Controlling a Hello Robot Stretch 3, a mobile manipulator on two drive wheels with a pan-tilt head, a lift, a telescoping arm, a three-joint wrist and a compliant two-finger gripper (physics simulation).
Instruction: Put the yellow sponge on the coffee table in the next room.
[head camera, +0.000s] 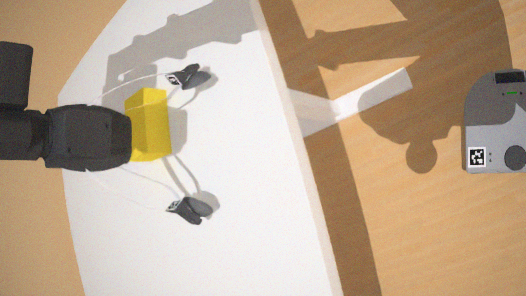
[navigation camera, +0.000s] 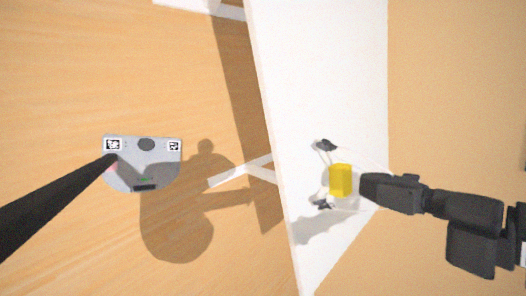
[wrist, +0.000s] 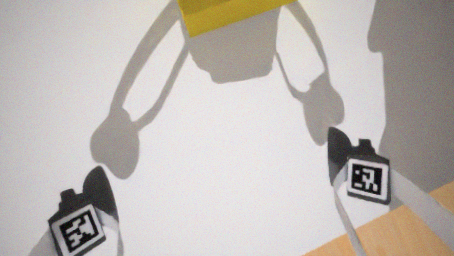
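Where they show: gripper, fingertip midpoint: (head camera: 205, 143) (navigation camera: 315, 172); robot's base at its link origin: (head camera: 514, 156) (navigation camera: 146, 143).
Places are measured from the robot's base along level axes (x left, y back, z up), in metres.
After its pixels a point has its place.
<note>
The yellow sponge (head camera: 150, 125) {x -0.496, y 0.052, z 0.986 m} (navigation camera: 340, 180) {x -0.495, y 0.050, z 0.989 m} (wrist: 220, 15) stands on a white table (head camera: 240, 200) {x -0.349, y -0.047, z 0.950 m} (navigation camera: 325, 75) {x -0.429, y -0.271, z 0.950 m} (wrist: 45, 65). Part of it shows at the top edge of the wrist view. My gripper (head camera: 191, 143) {x -0.389, y 0.022, z 0.971 m} (navigation camera: 324, 174) {x -0.389, y 0.022, z 0.971 m} (wrist: 221, 166) {x -0.389, y 0.022, z 0.971 m} is open and empty over the white table, its fingertips wide apart and a little apart from their shadows. In the head view the sponge is beside the gripper's dark body, which hides part of it, and off the line between the two fingertips. I cannot identify a coffee table in another room in these views.
My grey base (head camera: 492, 135) {x -0.075, y 0.065, z 0.159 m} (navigation camera: 145, 162) {x 0.002, y 0.096, z 0.160 m} is on the wooden floor (head camera: 430, 240) {x -0.315, y -0.295, z 0.001 m} (navigation camera: 75, 75) {x 0.285, y -0.331, z 0.001 m}, beyond the table's long edge. A white table leg (head camera: 375, 95) reaches out over the floor. A tan wall (head camera: 30, 210) {x -1.091, y -0.144, z 1.053 m} (navigation camera: 450, 75) {x -1.007, y -0.377, z 1.139 m} borders the table's other side.
</note>
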